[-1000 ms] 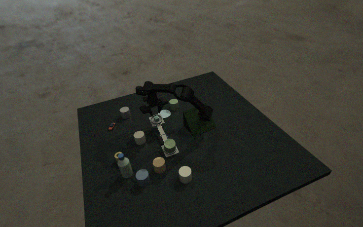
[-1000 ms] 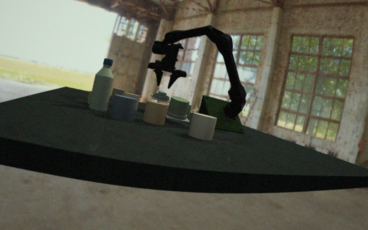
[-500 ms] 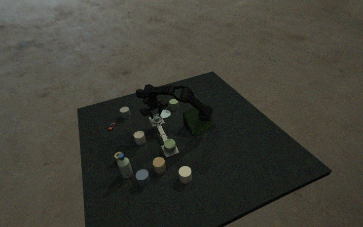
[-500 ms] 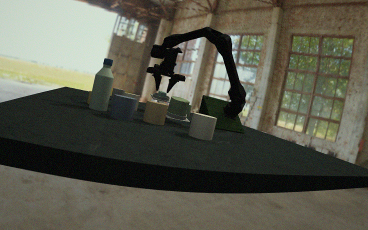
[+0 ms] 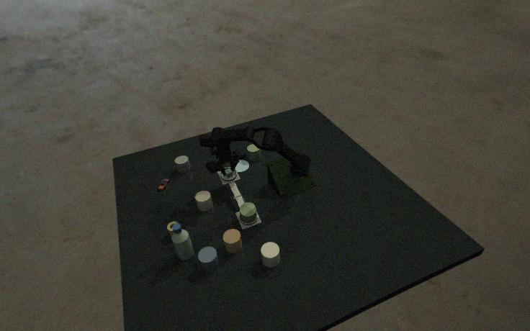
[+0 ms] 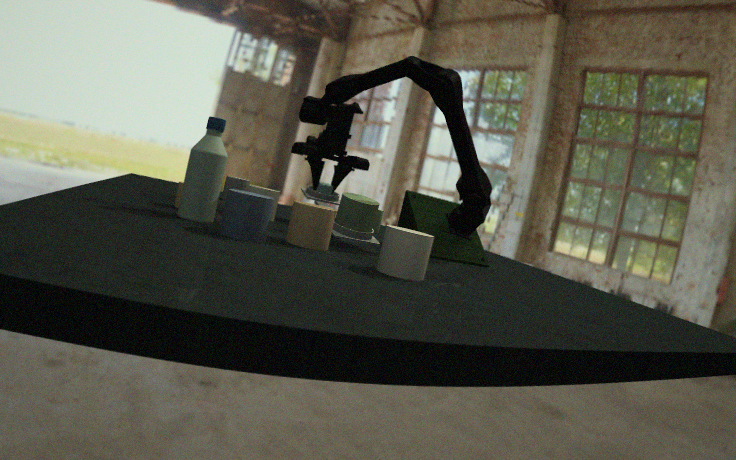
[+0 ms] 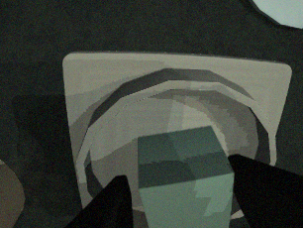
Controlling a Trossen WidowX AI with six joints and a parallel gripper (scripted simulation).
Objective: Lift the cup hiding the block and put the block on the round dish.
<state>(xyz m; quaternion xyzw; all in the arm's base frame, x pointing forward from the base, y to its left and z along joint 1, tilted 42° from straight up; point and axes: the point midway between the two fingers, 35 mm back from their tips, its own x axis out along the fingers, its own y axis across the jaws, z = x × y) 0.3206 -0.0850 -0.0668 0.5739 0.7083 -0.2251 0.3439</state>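
My gripper tip is 90 mm past the round dish, 120 mm to the left of it and 80 mm above it. Round my gripper tip: green cup (10 mm behind, 280 mm to the left, 20 mm below); then grey cup (170 mm ahead, 240 mm to the right, 50 mm below); then green block (right at my gripper tip).
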